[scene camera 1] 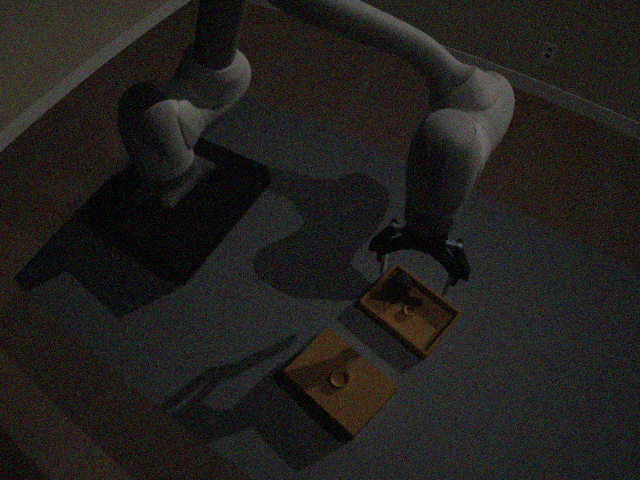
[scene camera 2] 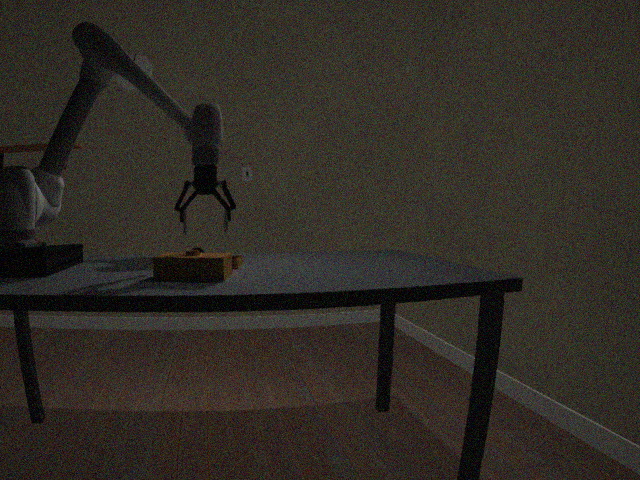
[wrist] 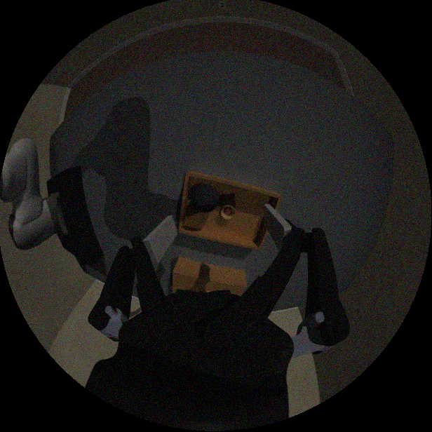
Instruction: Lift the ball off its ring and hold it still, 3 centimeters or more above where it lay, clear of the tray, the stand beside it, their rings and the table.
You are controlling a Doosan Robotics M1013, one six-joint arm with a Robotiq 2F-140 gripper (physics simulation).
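Places are measured from the arm's base along level axes (x ahead, y left, z up), in metres.
Pixels of known places: gripper, fingertip midpoint: (scene camera 1: 414, 279) (scene camera 2: 205, 232); arm's base at its link origin: (scene camera 1: 171, 175) (scene camera 2: 14, 247).
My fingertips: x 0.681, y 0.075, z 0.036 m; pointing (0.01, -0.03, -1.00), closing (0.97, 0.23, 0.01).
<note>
For each thing: its middle in the pictures, then the offset to it from my fingertips. "spot": a spot on its surface instead. Level surfaces: height alone.
- dark ball at the middle of its body: (scene camera 1: 400, 285) 0.008 m left, 0.029 m back, 0.073 m down
- orange tray at the middle of its body: (scene camera 1: 410, 309) 0.023 m right, 0.018 m ahead, 0.089 m down
- dark rounded top at a spot on its surface: (scene camera 2: 198, 249) spot: 0.004 m right, 0.024 m back, 0.052 m down
- empty ring at a spot on its surface: (scene camera 1: 339, 386) spot: 0.265 m right, 0.003 m back, 0.036 m down
- grey-blue table at its surface level: 0.103 m down
The dark ball (scene camera 1: 397, 283) (wrist: 204, 196) lies inside the orange tray (scene camera 1: 423, 333) (wrist: 240, 232), near the corner towards the arm's base and away from the stand. It is off the tray's small ring (wrist: 228, 218), which stands empty beside it. In the scene camera 2 view a dark rounded top (scene camera 2: 198, 249), seemingly the ball, shows behind the stand's top. My gripper (scene camera 1: 415, 283) (scene camera 2: 205, 231) (wrist: 217, 219) is wide open and empty, pointing down. Its fingertips are above the tray, apart from the ball.
The orange block-like stand (scene camera 1: 369, 397) (scene camera 2: 191, 267) (wrist: 230, 277) is beside the tray with a gap between them. It bears an empty ring (scene camera 1: 339, 386). The arm's black base plate (scene camera 1: 227, 206) is at the left of the grey-blue table (scene camera 1: 516, 361) (scene camera 2: 320, 273). The arm casts shadows there.
</note>
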